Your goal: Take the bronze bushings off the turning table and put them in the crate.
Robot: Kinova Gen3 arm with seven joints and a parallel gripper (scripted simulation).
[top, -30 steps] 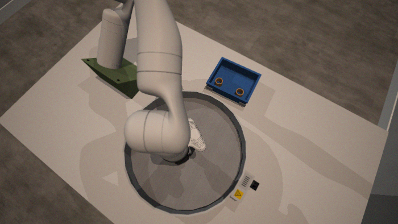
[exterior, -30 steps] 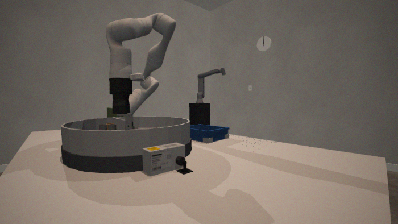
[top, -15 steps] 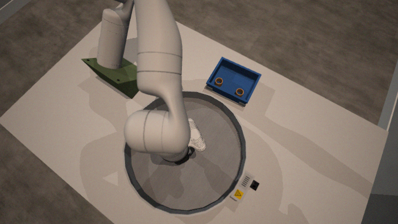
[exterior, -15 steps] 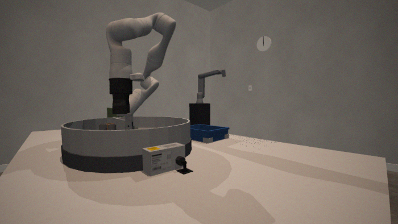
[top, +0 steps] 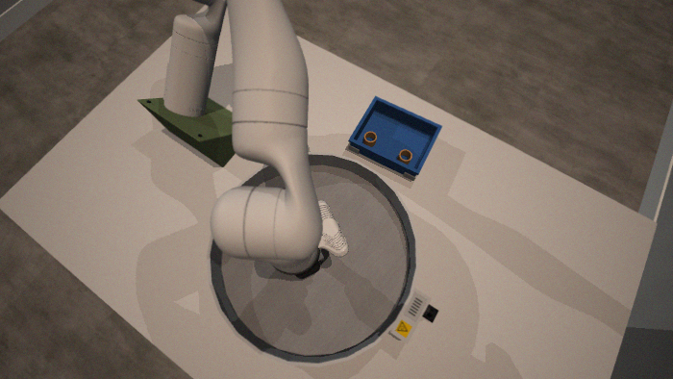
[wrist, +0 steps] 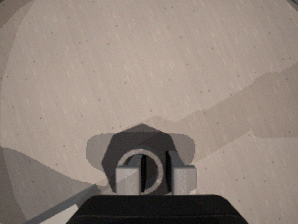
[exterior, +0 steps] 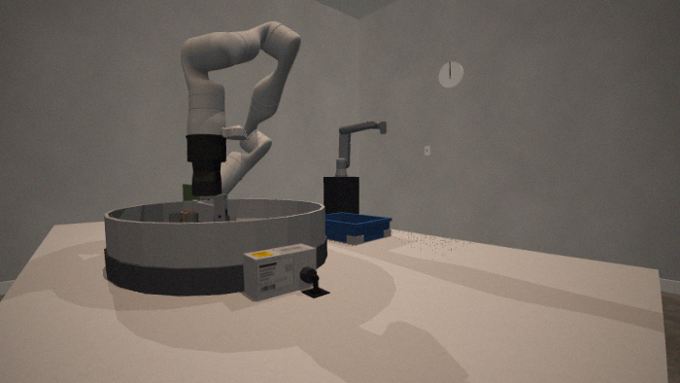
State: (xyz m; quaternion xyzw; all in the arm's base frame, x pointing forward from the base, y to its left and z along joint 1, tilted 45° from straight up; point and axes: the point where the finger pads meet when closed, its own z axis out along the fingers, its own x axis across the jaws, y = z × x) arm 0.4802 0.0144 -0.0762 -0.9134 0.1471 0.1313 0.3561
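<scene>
Now: the round turning table 30 mm below my hand and 10 mm behind it. From my hand the other things lie so: blue crate (350 mm to the left, 60 mm below, 60 mm behind).
</scene>
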